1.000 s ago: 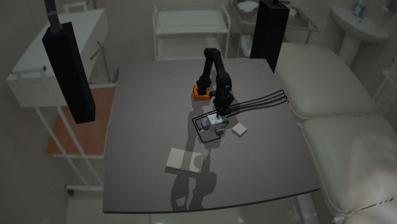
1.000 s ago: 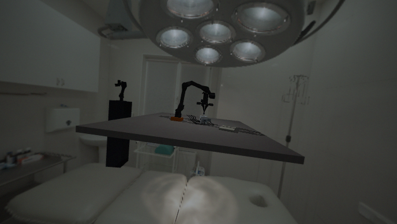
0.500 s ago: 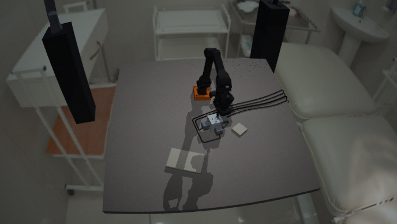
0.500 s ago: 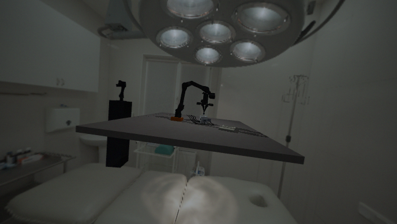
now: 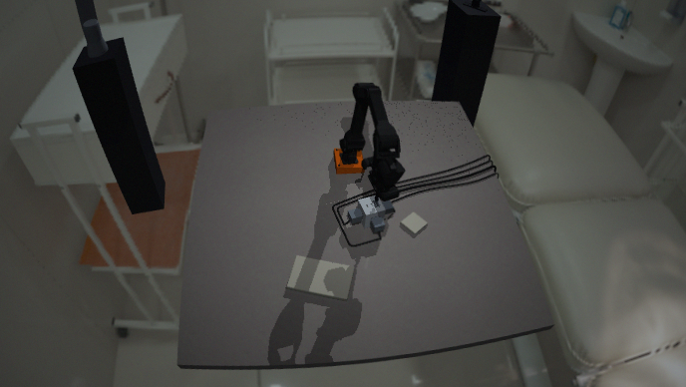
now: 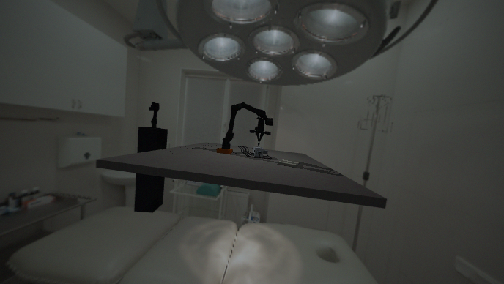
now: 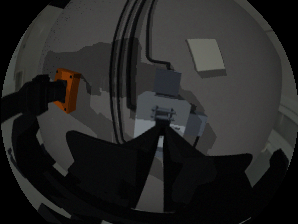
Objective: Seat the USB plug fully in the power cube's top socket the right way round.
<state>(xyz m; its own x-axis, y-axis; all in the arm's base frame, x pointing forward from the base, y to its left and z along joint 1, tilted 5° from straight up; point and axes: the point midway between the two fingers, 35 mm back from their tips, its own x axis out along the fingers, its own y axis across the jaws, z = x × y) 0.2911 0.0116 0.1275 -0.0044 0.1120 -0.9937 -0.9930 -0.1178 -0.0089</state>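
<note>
Now: the USB plug 20 mm below my gripper tip. The rest, counted from my gripper tip: pale slab: 260 mm to the right, 220 mm ahead, 120 mm below; then pale tile: 140 mm to the left, 120 mm below, 70 mm ahead.
</note>
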